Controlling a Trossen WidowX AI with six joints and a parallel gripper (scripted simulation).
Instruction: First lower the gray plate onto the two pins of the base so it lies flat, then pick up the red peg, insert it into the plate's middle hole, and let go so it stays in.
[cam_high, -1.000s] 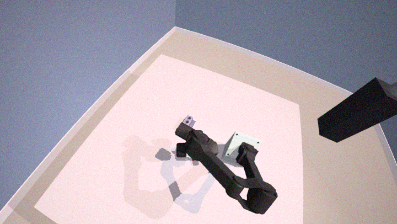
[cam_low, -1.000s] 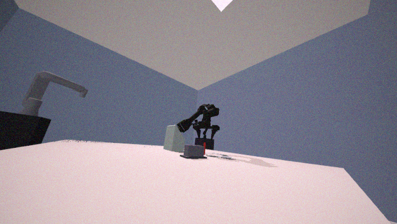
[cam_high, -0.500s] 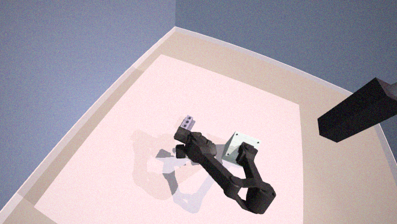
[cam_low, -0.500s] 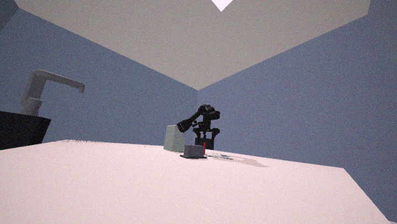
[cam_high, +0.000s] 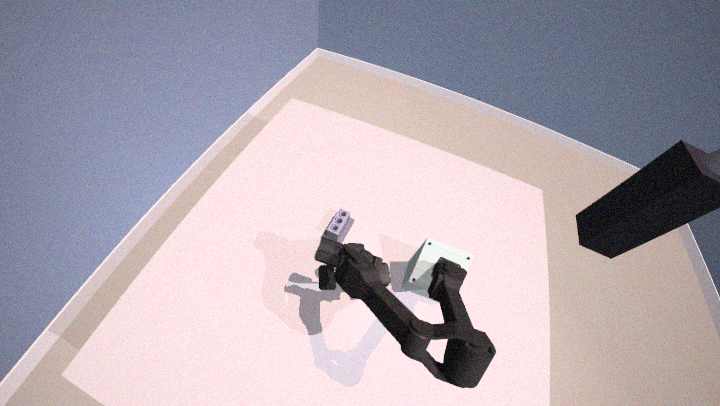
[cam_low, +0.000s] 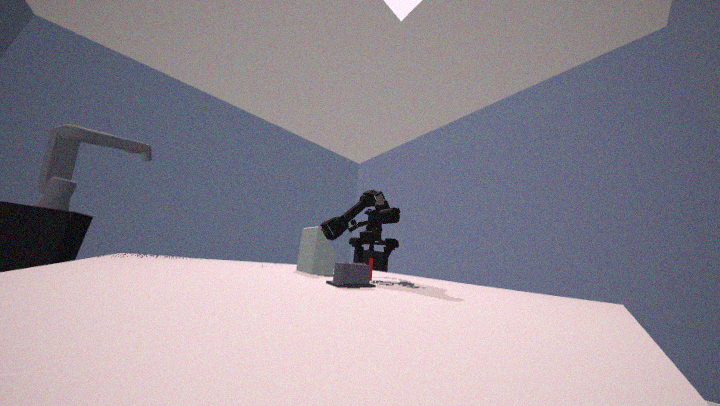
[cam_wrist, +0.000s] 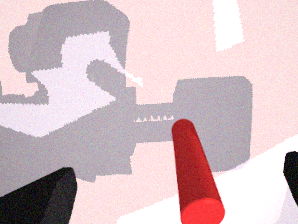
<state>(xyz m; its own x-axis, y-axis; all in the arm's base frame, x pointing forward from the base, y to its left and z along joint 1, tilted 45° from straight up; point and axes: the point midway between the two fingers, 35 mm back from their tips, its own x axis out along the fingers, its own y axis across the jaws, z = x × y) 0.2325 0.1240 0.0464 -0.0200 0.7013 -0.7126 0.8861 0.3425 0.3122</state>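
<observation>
Right now the red peg is 1 cm below my gripper tip. From my gripper tip the other things lie so: base (12 cm ahead, 18 cm to the right, 5 cm below); gray plate (12 cm ahead, 18 cm to the right, 1 cm below).
</observation>
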